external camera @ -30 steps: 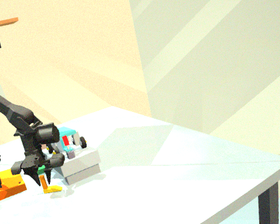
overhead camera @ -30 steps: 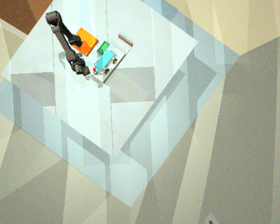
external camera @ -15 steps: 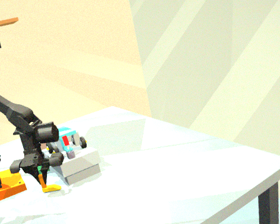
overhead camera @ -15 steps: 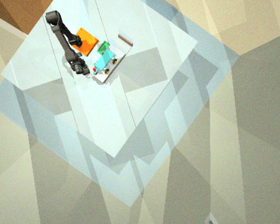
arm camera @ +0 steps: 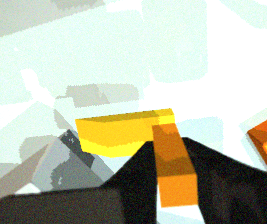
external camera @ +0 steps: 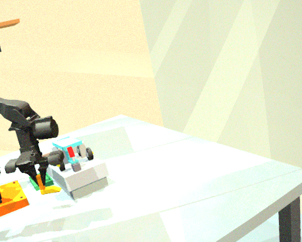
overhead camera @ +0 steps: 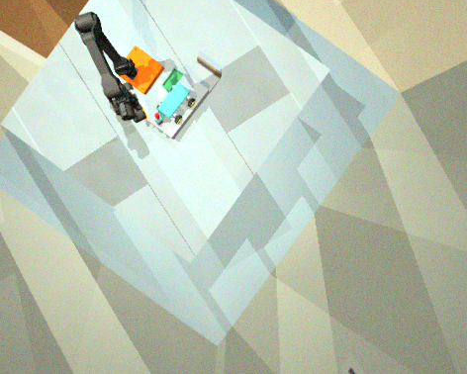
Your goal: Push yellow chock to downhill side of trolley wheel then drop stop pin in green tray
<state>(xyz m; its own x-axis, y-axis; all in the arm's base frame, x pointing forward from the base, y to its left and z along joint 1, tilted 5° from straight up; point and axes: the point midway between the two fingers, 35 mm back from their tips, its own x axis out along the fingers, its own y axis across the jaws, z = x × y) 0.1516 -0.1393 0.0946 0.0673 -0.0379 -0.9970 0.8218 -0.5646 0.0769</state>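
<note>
My gripper tip is 130 mm short of the red-headed stop pin and 50 mm below it. From my gripper tip the other things lie so: grey ramp (160 mm ahead, 110 mm to the left, 40 mm below); yellow chock (20 mm ahead, 10 mm to the right, 10 mm below); cyan trolley (160 mm ahead, 100 mm to the left, 30 mm above).
</note>
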